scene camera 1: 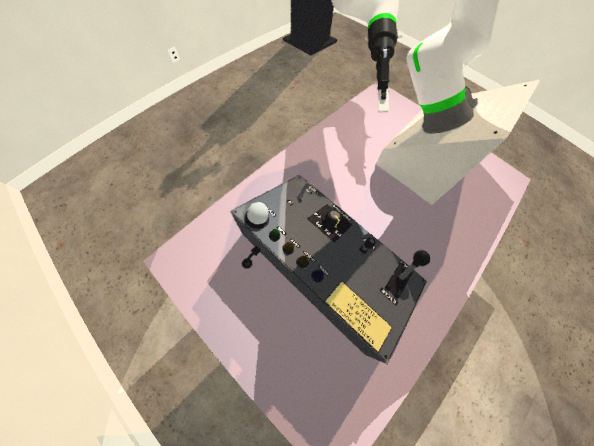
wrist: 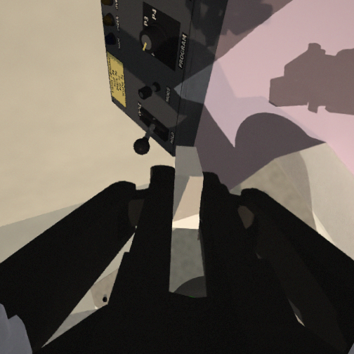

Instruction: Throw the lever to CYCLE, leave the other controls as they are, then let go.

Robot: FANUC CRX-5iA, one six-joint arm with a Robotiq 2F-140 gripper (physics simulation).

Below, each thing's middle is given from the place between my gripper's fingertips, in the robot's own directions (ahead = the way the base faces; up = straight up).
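Labels:
I find the control panel (scene camera 1: 356,290) 10 cm below my hand, and the panel is also 44 cm ahead of my hand and 17 cm to the left of it.

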